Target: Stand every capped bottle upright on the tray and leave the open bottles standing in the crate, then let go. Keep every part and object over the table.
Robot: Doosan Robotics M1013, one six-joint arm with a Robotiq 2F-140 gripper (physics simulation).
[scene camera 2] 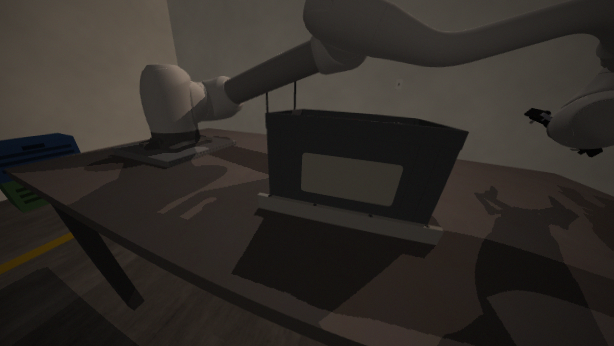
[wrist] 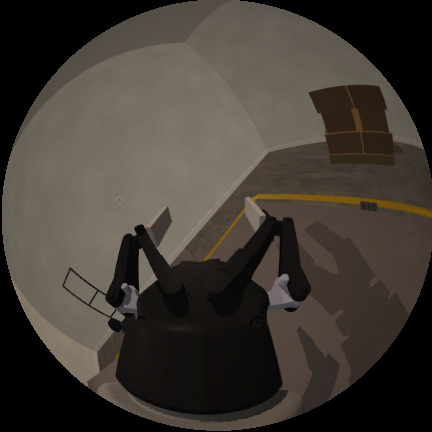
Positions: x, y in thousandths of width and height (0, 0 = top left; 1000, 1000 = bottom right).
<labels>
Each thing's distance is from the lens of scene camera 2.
pale low bar (scene camera 2: 665, 666): 31 cm
</labels>
